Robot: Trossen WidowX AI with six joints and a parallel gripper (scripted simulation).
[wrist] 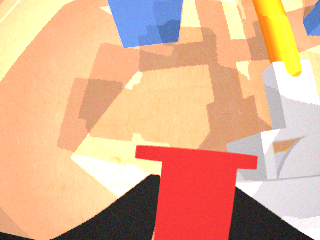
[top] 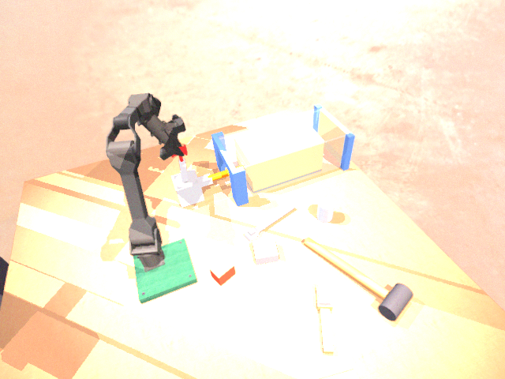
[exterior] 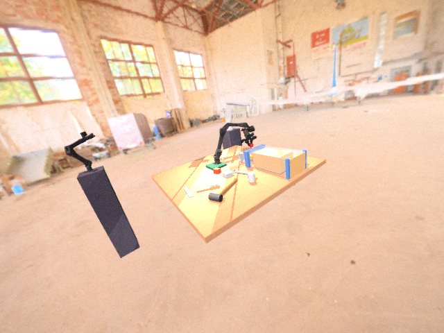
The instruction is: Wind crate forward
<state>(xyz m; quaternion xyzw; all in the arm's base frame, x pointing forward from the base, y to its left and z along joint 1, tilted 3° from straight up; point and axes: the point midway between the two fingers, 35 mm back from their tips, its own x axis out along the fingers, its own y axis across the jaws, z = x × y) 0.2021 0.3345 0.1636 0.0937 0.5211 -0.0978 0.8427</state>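
Right now the white crank handle is 3 cm to the right of my gripper tip, 3 cm below it and 2 cm behind it. Round my gripper tip: blue steel frame 13 cm ahead, 10 cm to the right, 3 cm below; hand winch 10 cm to the right, 10 cm below, 4 cm behind; red grip 1 cm behind.
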